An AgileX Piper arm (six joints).
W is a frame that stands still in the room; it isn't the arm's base.
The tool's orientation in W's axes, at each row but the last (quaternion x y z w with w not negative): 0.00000 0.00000 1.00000 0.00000; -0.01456 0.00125 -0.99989 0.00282; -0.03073 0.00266 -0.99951 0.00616; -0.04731 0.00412 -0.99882 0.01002; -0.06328 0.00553 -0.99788 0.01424
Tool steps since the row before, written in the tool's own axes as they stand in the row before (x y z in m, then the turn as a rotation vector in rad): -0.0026 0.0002 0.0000 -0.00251 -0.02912 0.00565; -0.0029 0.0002 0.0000 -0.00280 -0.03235 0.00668; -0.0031 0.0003 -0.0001 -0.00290 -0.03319 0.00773; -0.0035 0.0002 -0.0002 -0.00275 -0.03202 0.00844; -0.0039 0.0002 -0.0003 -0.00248 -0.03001 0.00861
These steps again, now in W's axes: 0.0026 -0.0002 0.0000 0.00251 0.02912 0.00565; 0.0029 -0.0002 -0.0001 0.00281 0.03235 0.00668; 0.0031 -0.0003 -0.0003 0.00297 0.03319 0.00773; 0.0035 -0.0001 -0.0005 0.00291 0.03201 0.00844; 0.0038 -0.0001 -0.0008 0.00272 0.02999 0.00861
